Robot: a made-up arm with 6 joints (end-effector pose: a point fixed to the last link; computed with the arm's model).
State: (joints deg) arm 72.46 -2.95 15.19 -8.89 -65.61 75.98
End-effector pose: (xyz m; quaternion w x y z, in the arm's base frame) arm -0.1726 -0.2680 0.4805 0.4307 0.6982 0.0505 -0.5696
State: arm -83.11 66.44 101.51 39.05 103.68 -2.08
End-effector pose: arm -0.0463 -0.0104 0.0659 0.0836 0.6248 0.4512 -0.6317
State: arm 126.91 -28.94 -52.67 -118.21 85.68 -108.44
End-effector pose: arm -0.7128 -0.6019 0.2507 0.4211 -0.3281 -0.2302 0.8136
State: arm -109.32 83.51 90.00 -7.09 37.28 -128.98
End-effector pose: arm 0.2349 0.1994 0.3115 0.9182 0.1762 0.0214 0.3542
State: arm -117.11 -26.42 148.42 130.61 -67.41 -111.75
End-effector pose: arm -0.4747 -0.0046 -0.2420 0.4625 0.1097 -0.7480 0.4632
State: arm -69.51 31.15 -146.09 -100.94 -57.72 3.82
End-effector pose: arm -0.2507 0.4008 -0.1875 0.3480 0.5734 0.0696 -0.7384
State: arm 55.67 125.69 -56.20 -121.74 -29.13 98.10
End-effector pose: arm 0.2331 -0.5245 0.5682 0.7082 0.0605 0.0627 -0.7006
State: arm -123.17 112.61 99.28 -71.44 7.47 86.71
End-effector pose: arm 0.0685 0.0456 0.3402 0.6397 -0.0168 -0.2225 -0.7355
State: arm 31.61 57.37 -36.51 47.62 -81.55 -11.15
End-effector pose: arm 0.0980 0.2104 0.6711 0.4309 -0.4698 -0.3963 -0.6607
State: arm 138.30 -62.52 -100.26 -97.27 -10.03 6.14
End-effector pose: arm -0.5581 -0.1643 -0.1864 0.1540 0.0298 -0.8691 -0.4691
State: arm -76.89 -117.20 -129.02 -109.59 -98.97 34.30
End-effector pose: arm -0.2196 0.3790 0.5474 0.2618 -0.7930 -0.0089 -0.5500
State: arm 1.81 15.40 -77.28 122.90 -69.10 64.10
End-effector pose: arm -0.1181 0.6288 0.4708 0.4578 -0.2385 0.3789 0.7681
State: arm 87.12 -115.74 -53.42 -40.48 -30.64 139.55
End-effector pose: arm -0.0207 -0.4096 0.1053 0.1733 0.9088 0.1092 0.3634
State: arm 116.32 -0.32 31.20 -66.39 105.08 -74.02
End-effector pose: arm 0.1309 -0.6328 0.6882 0.1805 -0.0931 0.0242 -0.9789
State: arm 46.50 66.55 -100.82 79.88 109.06 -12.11
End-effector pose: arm -0.2007 0.0128 0.6344 0.4912 0.7712 -0.2421 -0.3245
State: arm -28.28 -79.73 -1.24 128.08 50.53 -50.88
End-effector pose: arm -0.2732 0.2568 0.7457 0.9556 0.1044 0.2720 -0.0443
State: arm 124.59 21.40 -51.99 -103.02 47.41 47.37
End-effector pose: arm -0.1065 -0.9084 0.4030 0.8816 0.4397 -0.1326 -0.1093
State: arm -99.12 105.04 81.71 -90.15 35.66 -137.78
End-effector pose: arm 0.1621 0.2511 0.4580 0.3913 0.1121 0.1973 0.8918
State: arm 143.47 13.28 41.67 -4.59 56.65 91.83
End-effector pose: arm 0.2948 -0.3302 -0.0143 0.5927 0.2560 0.6521 0.3975
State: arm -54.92 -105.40 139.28 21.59 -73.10 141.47
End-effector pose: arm -0.2430 0.3192 0.4070 0.5481 -0.6775 -0.4900 0.0235
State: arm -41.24 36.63 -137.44 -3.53 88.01 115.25
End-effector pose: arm -0.4935 0.6225 0.0213 0.2811 0.1536 -0.6307 -0.7068
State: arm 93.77 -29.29 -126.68 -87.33 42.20 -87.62
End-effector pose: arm -0.6878 -0.1238 0.4232 0.7636 -0.4092 -0.4201 0.2703
